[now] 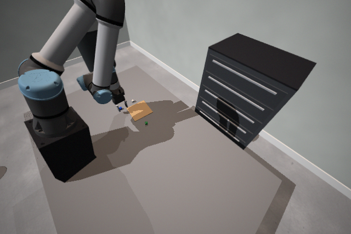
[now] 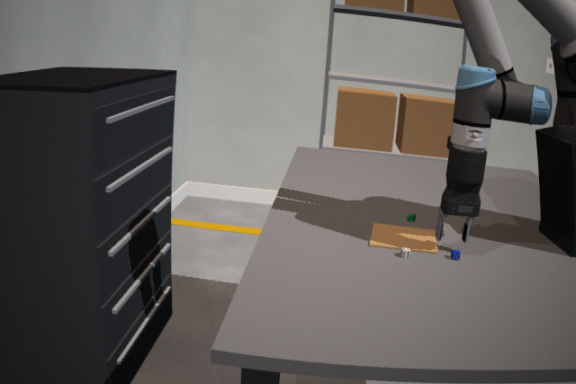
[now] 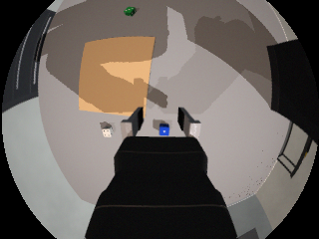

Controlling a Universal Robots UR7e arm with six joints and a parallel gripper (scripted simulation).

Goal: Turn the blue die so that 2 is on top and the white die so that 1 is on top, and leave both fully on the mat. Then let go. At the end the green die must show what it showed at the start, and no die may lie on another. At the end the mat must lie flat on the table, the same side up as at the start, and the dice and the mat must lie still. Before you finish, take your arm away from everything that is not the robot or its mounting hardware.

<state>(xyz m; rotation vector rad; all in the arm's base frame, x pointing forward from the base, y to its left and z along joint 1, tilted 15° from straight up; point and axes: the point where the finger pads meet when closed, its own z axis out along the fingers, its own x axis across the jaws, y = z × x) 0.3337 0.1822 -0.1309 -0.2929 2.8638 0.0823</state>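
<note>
Right now my hand is 10 mm past the blue die, 30 mm to the right of it and 40 mm above it. The rest, counted from my hand: orange mat (100 mm ahead, 40 mm to the right, 40 mm below); green die (100 mm ahead, 180 mm to the right, 40 mm below); white die (90 mm ahead, 60 mm to the left, 40 mm below).
</note>
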